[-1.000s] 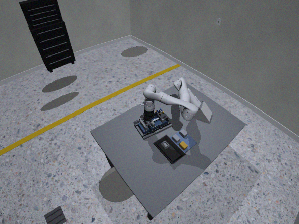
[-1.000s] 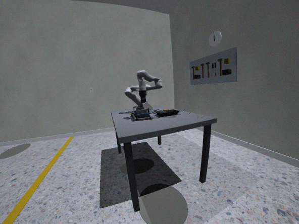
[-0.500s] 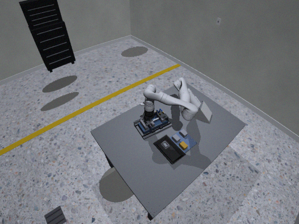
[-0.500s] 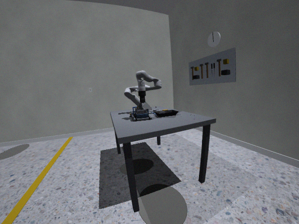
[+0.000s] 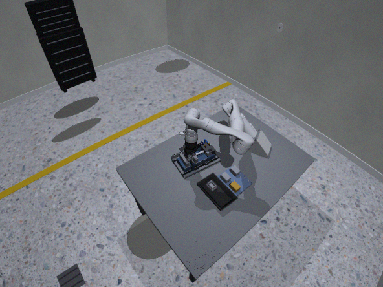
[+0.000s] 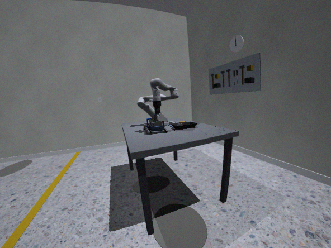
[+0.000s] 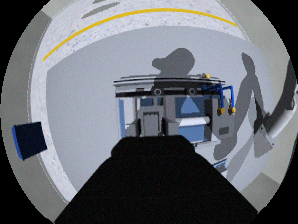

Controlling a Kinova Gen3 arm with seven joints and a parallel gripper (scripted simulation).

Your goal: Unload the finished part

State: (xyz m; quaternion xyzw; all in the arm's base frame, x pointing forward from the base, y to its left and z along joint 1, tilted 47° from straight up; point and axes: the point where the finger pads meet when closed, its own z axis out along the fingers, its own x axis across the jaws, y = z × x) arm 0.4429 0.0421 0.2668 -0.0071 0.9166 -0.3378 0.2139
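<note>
The vise lies 8 cm below my hand, 6 cm behind it and 1 cm to the left of it. The rest, counted from my hand: yellow block: 35 cm to the left, 11 cm behind, 10 cm below.
</note>
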